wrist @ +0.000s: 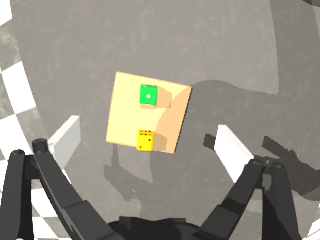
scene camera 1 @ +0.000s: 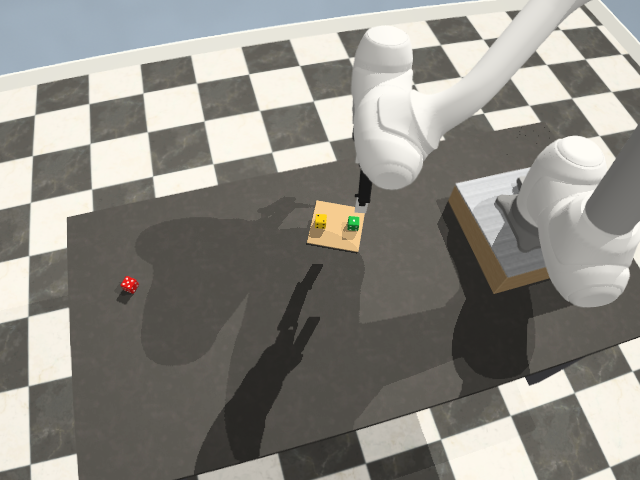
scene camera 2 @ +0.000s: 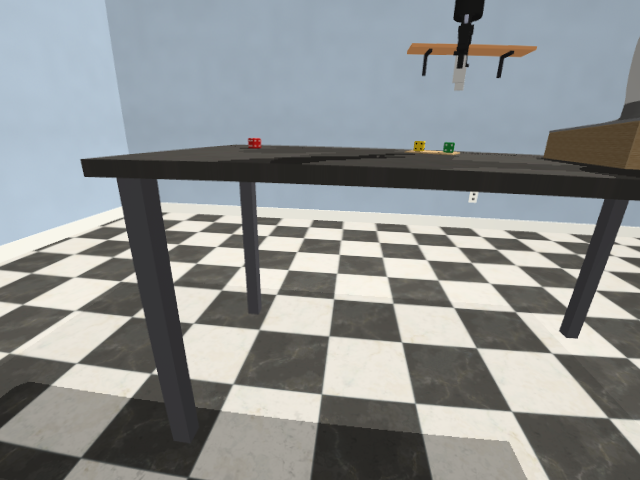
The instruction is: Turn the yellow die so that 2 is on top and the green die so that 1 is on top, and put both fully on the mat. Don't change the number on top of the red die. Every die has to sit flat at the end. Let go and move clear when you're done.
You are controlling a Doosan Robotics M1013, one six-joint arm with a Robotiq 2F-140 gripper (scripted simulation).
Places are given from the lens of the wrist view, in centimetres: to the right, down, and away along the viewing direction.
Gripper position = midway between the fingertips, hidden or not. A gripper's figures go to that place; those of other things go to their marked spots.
my gripper (wrist: 148, 133): -1, 2, 20
tan mat (wrist: 127, 116): -6, 0, 39
